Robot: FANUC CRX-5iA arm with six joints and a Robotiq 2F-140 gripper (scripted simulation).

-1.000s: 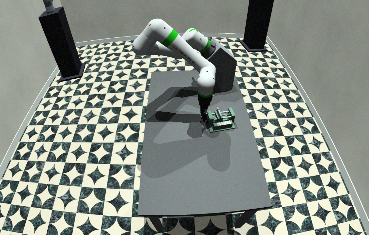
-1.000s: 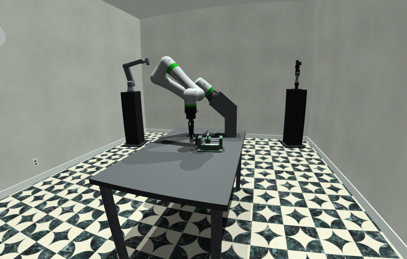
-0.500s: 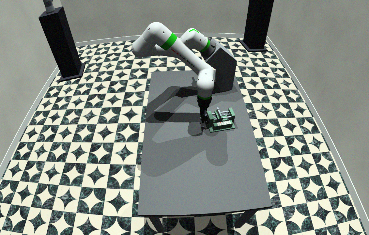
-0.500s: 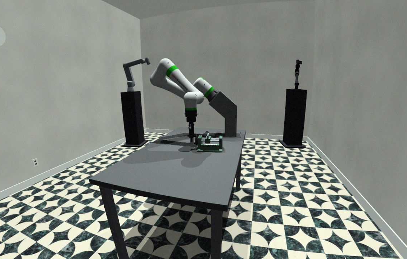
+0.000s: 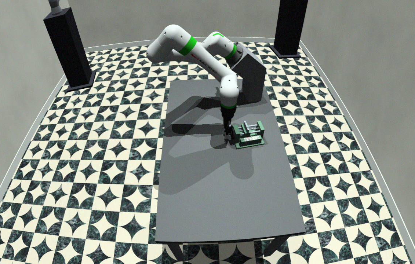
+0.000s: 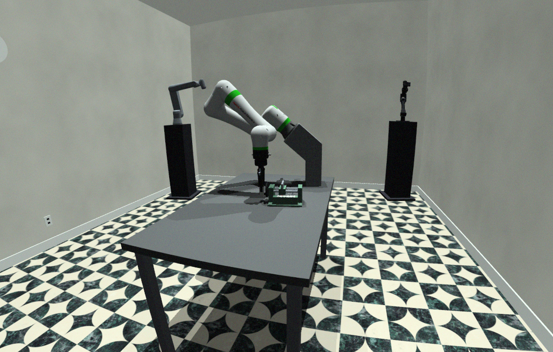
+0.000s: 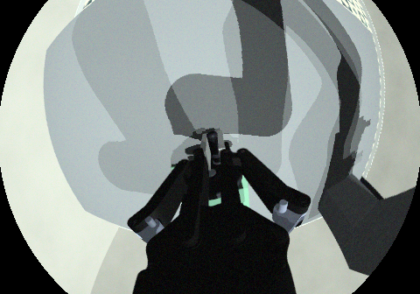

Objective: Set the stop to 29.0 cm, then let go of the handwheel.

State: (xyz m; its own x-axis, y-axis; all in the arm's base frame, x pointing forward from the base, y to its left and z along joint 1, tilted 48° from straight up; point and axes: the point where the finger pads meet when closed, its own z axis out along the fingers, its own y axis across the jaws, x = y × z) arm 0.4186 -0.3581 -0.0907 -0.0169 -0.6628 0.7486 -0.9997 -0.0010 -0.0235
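The black handwheel lies 20 mm to the left of my hand and 10 mm below it. The rest, counted from my hand: green stop fixture: 130 mm to the left, 30 mm ahead, 30 mm above.
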